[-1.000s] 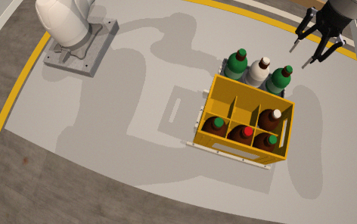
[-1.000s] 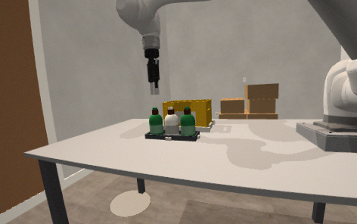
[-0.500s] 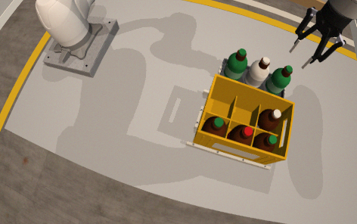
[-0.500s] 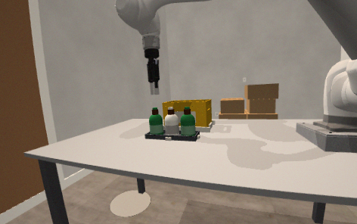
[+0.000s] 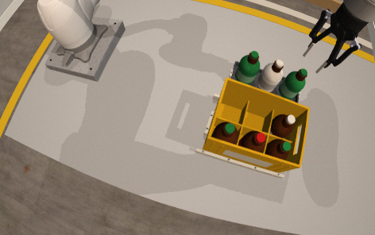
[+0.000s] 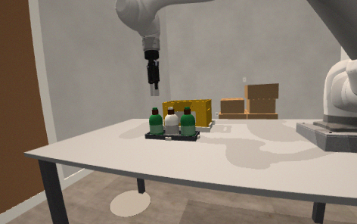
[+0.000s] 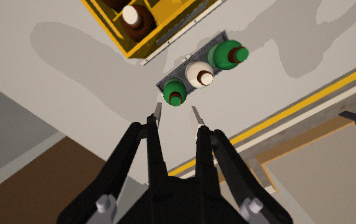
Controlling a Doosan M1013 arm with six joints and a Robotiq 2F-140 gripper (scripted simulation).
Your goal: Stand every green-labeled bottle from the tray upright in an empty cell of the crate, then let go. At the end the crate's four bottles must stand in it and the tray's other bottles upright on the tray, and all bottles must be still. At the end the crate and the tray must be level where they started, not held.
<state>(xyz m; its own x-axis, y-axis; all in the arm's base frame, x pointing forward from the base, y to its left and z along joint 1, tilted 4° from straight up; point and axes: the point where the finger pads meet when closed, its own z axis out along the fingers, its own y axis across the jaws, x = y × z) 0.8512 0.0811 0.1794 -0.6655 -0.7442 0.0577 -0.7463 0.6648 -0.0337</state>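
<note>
My gripper is now 17 cm above the white-labeled bottle and 9 cm past it. The rest, counted from my hand: brown bottle (18 cm to the right, 16 cm below, 2 cm behind); then yellow crate (22 cm to the right, 17 cm below, 11 cm behind); then dark tray (24 cm below, 9 cm behind).
</note>
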